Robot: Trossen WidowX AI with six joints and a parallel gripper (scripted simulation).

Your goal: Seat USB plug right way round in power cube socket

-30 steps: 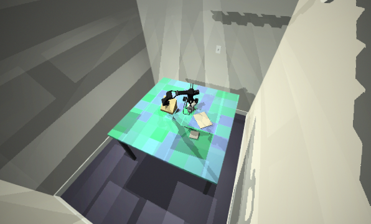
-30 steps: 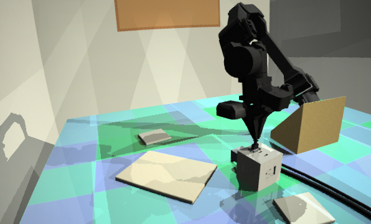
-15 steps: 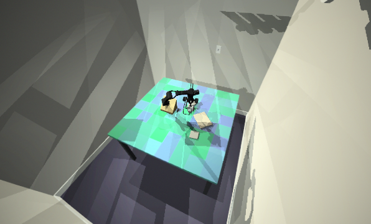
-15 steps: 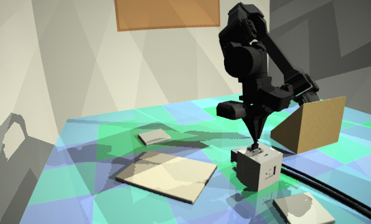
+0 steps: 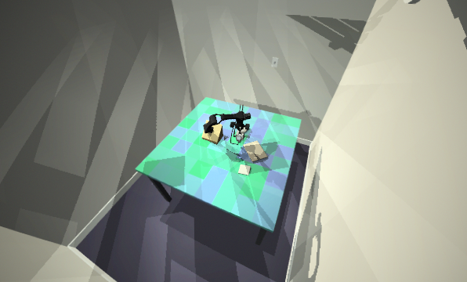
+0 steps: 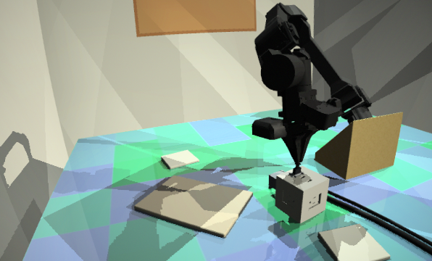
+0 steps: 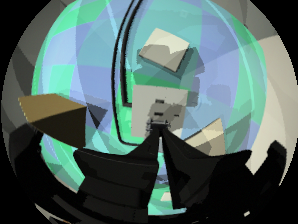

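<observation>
The small dark USB plug lies 2 cm below my gripper tip. The rest, counted from my gripper tip: USB socket: 3 cm below; then large cream board: 21 cm ahead, 9 cm to the right, 10 cm below.
</observation>
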